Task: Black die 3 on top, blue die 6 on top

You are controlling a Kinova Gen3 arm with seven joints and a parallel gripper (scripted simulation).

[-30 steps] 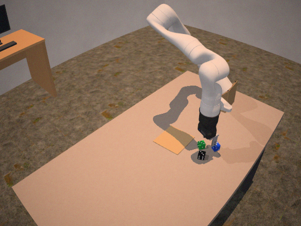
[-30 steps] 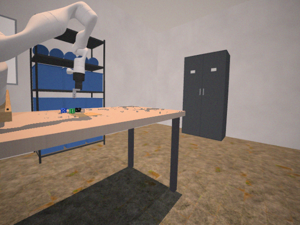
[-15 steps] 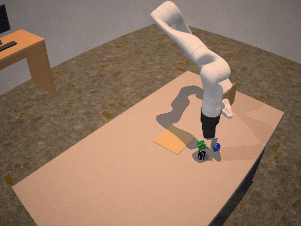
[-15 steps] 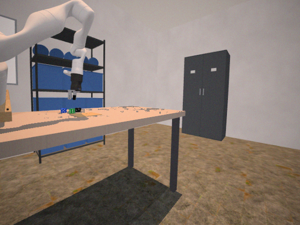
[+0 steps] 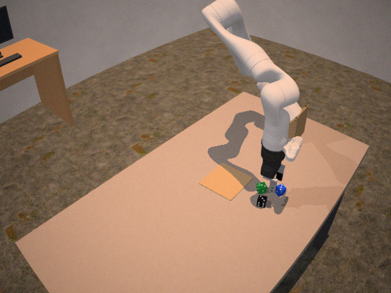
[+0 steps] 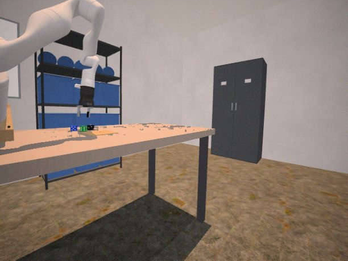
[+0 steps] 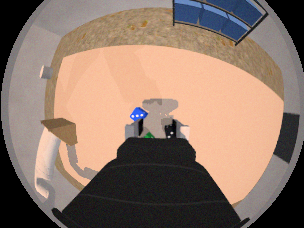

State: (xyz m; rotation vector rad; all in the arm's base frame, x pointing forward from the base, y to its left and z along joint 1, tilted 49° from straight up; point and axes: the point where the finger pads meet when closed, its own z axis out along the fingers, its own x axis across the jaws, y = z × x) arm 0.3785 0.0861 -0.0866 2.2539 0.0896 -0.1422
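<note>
Right now the black die is 30 mm ahead of my hand, 30 mm to the right of it and 80 mm below it. From my hand the other things lie so: blue die 50 mm behind, 80 mm below; then green die 20 mm behind, 60 mm to the right, 80 mm below; then orange mat 10 mm ahead, 190 mm to the right, 100 mm below.
</note>
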